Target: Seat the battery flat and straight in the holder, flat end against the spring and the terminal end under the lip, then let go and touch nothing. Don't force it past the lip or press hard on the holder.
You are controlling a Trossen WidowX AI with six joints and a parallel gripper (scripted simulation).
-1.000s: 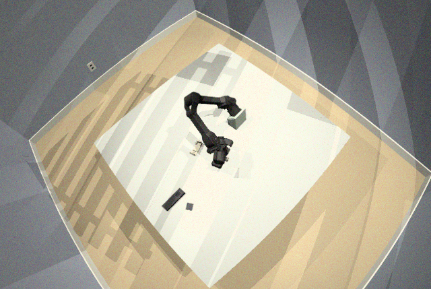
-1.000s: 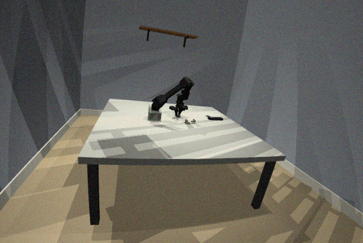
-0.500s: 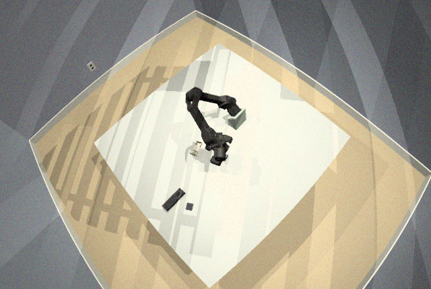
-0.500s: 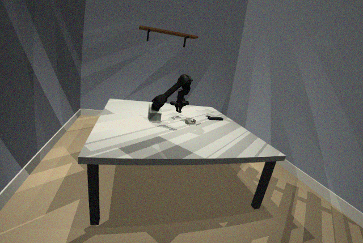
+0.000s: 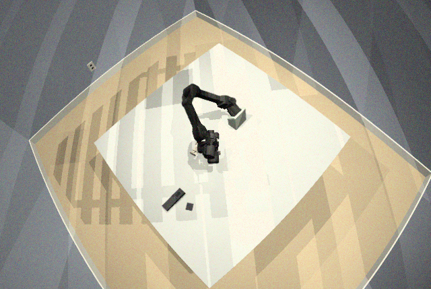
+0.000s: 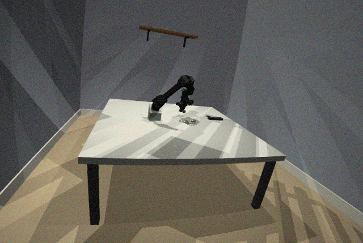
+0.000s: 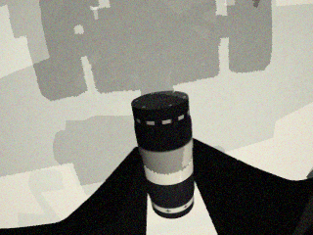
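Now: gripper tip 7 cm short of the small square pad, 13 cm to the left of it and 5 cm above it. Round my gripper tip: small dark square: 33 cm ahead, 12 cm to the left, 6 cm below; then battery: 1 cm above.
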